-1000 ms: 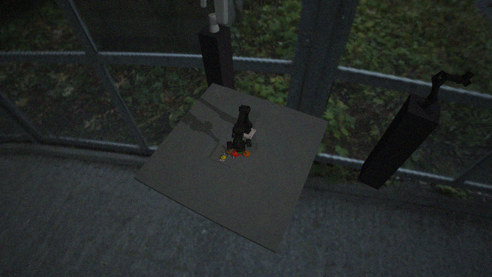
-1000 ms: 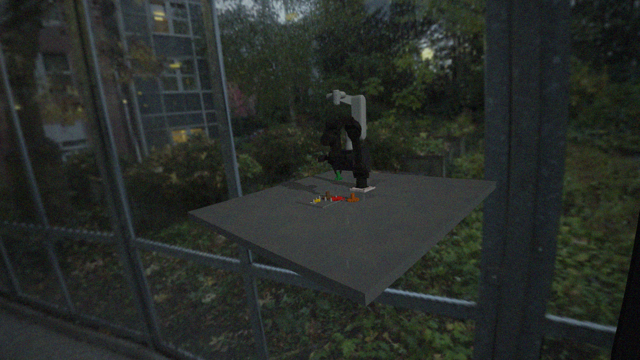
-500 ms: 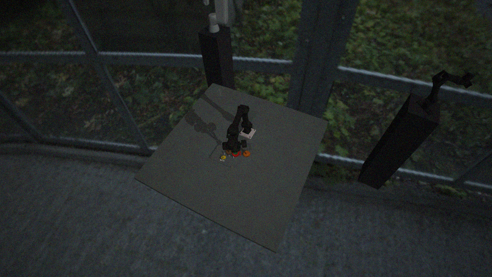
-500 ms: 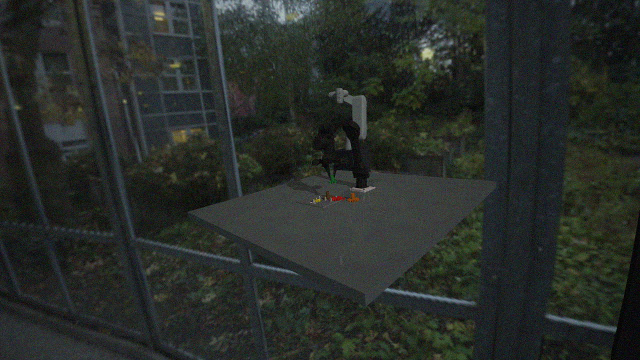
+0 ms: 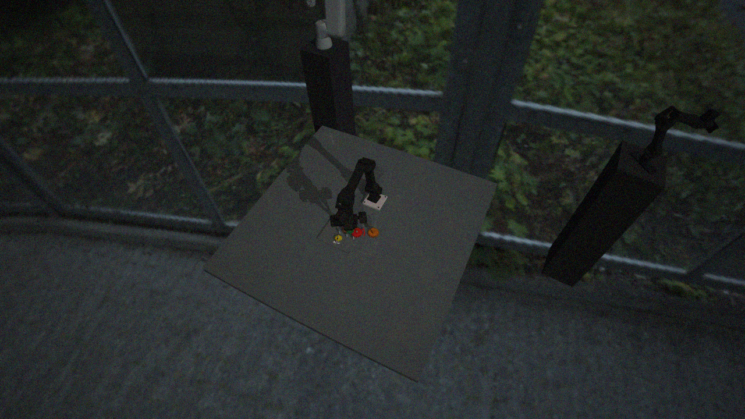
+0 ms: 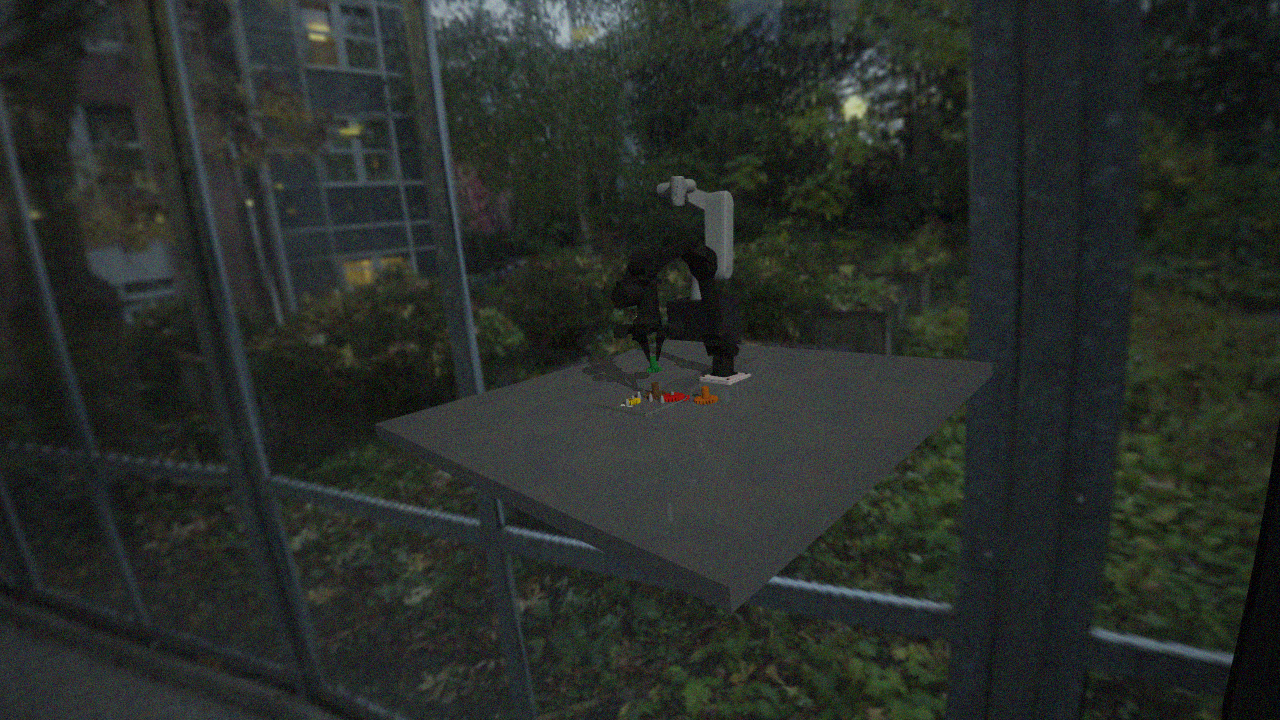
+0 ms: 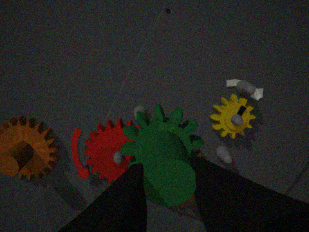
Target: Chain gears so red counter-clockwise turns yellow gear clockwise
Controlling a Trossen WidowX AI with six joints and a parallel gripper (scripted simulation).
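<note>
Right now my gripper tip is 3 cm short of the yellow gear, 7 cm to the left of it and 11 cm above it. From my gripper tip the other things lie so: brownish gear 5 cm behind, 6 cm to the right, 10 cm below; red gear 5 cm behind, 11 cm below; green gear 1 cm below.
</note>
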